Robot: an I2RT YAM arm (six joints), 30 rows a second.
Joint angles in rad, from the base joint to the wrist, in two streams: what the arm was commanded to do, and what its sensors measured. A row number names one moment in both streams.
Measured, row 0: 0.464, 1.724, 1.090, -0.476, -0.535, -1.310
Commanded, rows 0 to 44: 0.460, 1.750, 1.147, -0.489, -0.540, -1.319; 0.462, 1.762, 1.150, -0.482, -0.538, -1.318; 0.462, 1.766, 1.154, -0.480, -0.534, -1.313; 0.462, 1.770, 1.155, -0.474, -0.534, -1.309; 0.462, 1.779, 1.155, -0.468, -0.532, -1.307; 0.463, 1.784, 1.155, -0.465, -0.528, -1.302; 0.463, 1.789, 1.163, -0.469, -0.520, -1.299; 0.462, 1.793, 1.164, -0.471, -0.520, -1.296; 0.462, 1.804, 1.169, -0.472, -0.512, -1.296; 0.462, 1.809, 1.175, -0.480, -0.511, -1.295; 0.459, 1.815, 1.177, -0.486, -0.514, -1.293; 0.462, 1.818, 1.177, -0.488, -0.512, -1.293; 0.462, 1.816, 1.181, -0.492, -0.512, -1.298; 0.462, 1.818, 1.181, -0.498, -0.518, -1.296; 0.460, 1.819, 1.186, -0.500, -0.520, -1.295; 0.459, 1.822, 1.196, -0.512, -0.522, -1.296; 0.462, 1.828, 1.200, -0.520, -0.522, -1.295; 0.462, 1.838, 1.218, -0.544, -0.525, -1.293; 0.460, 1.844, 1.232, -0.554, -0.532, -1.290; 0.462, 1.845, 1.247, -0.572, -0.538, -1.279; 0.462, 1.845, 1.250, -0.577, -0.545, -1.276; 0.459, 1.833, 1.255, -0.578, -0.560, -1.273; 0.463, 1.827, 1.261, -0.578, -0.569, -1.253; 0.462, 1.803, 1.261, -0.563, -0.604, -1.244; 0.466, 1.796, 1.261, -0.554, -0.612, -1.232; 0.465, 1.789, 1.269, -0.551, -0.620, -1.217; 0.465, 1.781, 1.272, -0.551, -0.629, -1.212; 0.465, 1.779, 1.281, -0.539, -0.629, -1.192; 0.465, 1.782, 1.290, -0.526, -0.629, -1.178; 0.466, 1.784, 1.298, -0.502, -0.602, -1.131; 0.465, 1.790, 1.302, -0.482, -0.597, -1.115; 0.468, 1.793, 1.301, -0.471, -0.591, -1.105; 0.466, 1.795, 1.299, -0.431, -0.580, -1.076; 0.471, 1.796, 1.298, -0.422, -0.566, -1.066; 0.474, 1.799, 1.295, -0.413, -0.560, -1.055; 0.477, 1.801, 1.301, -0.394, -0.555, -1.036; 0.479, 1.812, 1.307, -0.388, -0.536, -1.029; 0.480, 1.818, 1.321, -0.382, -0.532, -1.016; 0.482, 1.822, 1.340, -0.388, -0.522, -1.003; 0.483, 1.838, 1.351, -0.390, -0.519, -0.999; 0.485, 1.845, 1.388, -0.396, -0.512, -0.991; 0.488, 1.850, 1.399, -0.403, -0.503, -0.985; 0.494, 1.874, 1.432, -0.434, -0.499, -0.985; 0.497, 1.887, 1.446, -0.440, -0.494, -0.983; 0.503, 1.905, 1.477, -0.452, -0.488, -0.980
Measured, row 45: 0.488, 1.869, 1.401, -0.442, -0.505, -1.015
